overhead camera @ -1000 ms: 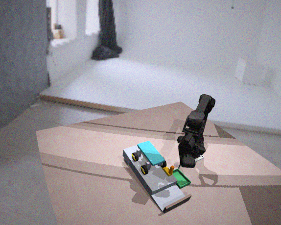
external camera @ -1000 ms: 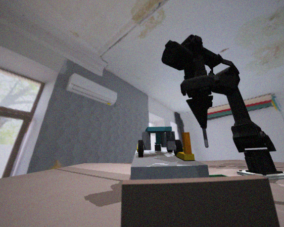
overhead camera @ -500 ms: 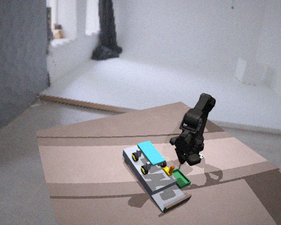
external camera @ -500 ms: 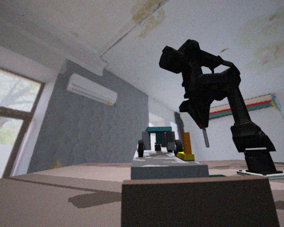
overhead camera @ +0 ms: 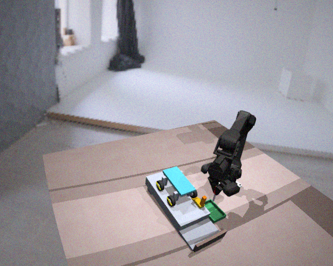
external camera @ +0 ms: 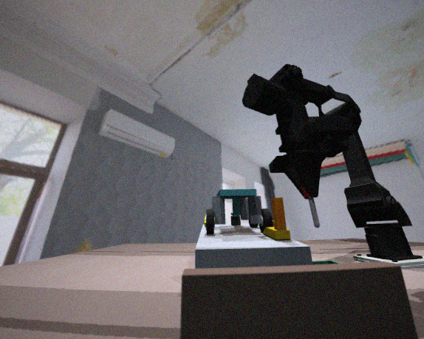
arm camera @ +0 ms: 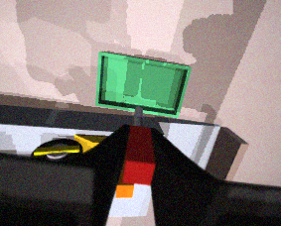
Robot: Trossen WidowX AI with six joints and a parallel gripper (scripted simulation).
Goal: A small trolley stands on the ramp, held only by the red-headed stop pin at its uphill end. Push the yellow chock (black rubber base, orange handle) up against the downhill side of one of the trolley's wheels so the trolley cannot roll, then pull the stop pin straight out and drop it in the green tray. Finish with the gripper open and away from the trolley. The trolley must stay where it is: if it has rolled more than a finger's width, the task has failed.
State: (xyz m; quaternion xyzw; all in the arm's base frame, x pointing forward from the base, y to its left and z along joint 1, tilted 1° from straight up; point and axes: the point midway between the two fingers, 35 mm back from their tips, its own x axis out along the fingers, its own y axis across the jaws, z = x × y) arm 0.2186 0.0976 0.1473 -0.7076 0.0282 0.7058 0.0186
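Right now the yellow chock is 60 mm ahead of my gripper tip, 40 mm below it and 30 mm to the right of it. From my gripper tip the other things lie so: brown lip: 140 mm to the left, 120 mm ahead, 90 mm below; trolley: 130 mm to the right, 110 mm ahead, 10 mm below; red-headed stop pin: right at my gripper tip.
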